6 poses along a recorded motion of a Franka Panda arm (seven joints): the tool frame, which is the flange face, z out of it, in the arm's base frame.
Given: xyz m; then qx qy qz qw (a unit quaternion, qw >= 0).
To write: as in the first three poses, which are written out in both.
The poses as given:
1: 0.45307, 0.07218, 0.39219, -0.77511, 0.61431, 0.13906, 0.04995
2: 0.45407, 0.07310, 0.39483, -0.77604, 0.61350, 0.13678, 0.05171
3: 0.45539, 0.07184, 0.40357, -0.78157, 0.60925, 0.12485, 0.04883
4: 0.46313, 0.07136, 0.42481, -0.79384, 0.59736, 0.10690, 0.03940
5: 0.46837, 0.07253, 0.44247, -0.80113, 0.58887, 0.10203, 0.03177
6: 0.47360, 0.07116, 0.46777, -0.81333, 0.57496, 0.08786, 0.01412
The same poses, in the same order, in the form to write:
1: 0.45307, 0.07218, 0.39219, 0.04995, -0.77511, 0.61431, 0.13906
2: 0.45407, 0.07310, 0.39483, 0.05171, -0.77604, 0.61350, 0.13678
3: 0.45539, 0.07184, 0.40357, 0.04883, -0.78157, 0.60925, 0.12485
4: 0.46313, 0.07136, 0.42481, 0.03940, -0.79384, 0.59736, 0.10690
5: 0.46837, 0.07253, 0.44247, 0.03177, -0.80113, 0.58887, 0.10203
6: 0.47360, 0.07116, 0.46777, 0.01412, -0.81333, 0.57496, 0.08786
